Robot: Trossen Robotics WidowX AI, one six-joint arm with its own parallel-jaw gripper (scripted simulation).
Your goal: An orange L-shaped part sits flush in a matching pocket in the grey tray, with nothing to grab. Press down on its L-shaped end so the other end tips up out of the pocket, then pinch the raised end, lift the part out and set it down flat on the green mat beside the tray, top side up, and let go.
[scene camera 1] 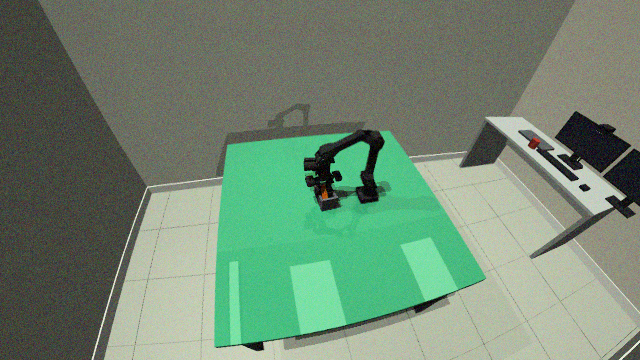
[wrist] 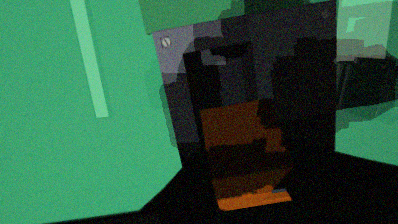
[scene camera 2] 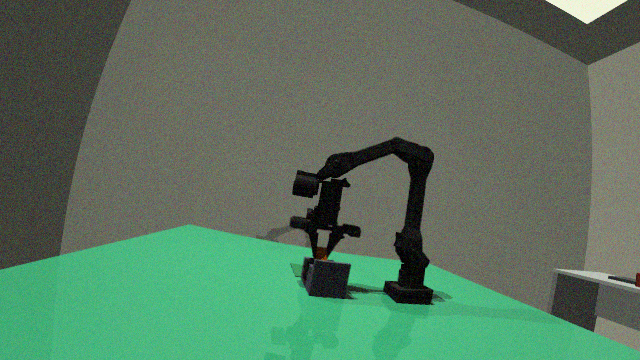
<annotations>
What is my gripper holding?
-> An orange L-shaped part.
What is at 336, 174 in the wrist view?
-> My gripper.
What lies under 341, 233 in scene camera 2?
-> My gripper.
</annotations>
